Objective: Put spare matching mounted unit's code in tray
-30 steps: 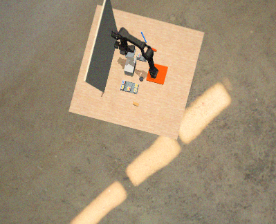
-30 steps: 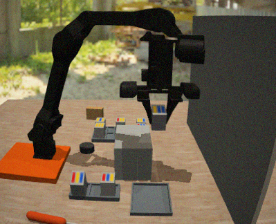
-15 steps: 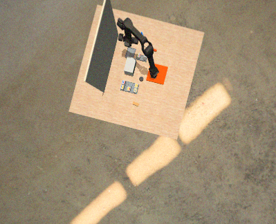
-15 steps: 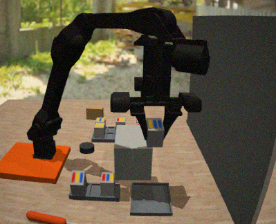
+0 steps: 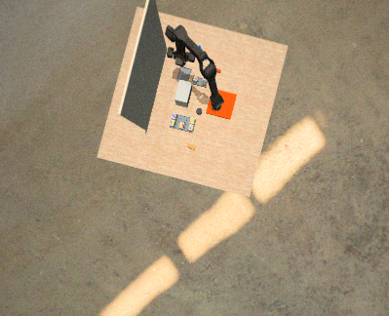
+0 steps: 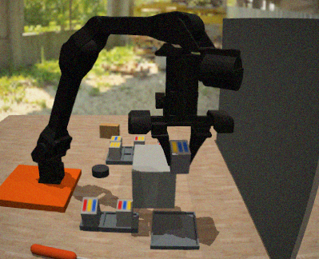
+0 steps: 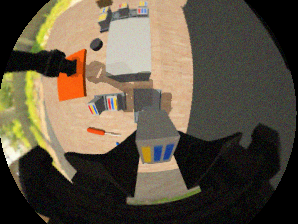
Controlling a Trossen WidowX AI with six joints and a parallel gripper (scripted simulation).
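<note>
Right now the dark tray is 160 mm below my gripper tip. Also, from my gripper tip: rack: 140 mm behind, 30 mm to the left, 150 mm below; grey mounted unit: 40 mm behind, 180 mm to the left, 110 mm below; spare block: 180 mm behind, 20 mm to the left, 120 mm below.
</note>
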